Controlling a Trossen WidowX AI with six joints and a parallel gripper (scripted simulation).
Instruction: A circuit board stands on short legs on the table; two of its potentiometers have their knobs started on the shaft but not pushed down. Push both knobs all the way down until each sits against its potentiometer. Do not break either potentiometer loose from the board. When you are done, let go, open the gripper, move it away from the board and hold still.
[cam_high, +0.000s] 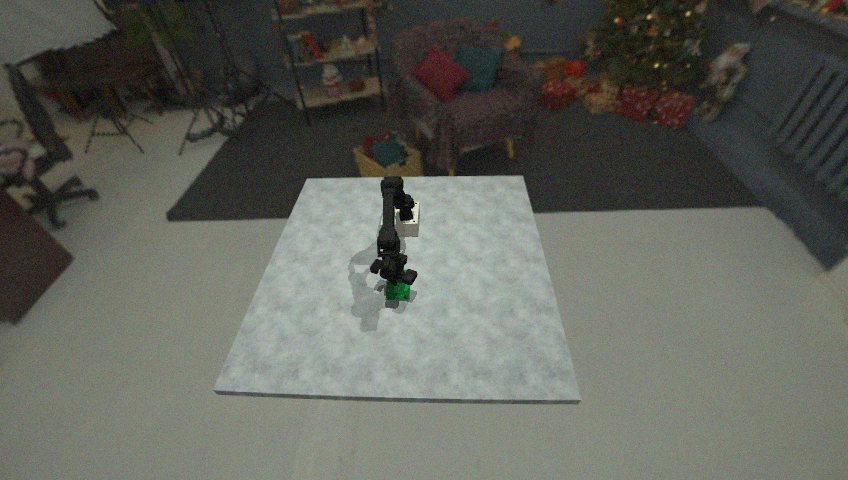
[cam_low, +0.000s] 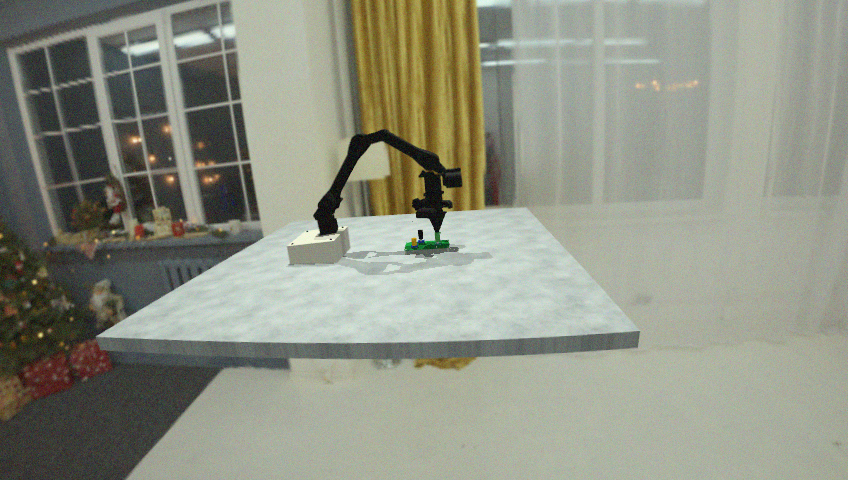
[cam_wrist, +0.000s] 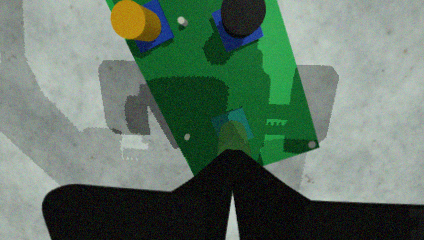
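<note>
My gripper tip is now 1 cm above the green knob.
</note>
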